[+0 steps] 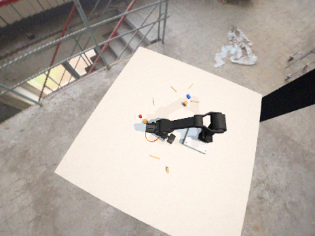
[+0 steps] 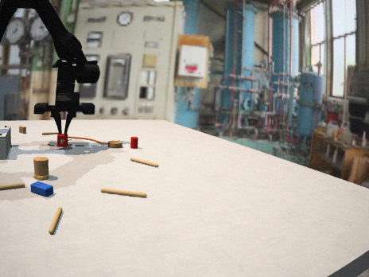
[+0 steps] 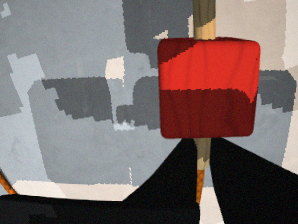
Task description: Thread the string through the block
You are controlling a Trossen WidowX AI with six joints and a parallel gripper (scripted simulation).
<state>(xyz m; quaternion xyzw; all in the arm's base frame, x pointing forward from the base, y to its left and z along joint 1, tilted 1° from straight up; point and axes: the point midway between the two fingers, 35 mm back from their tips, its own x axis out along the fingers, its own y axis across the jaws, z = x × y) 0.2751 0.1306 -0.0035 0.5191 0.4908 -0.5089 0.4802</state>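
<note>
The stick lies 1 cm to the right of my gripper tip. The rest, counted from my gripper tip: round wooden button 16 cm ahead, 3 cm to the right, 1 cm below; red cylinder 21 cm ahead, 5 cm to the right; red block 3 cm to the right.
</note>
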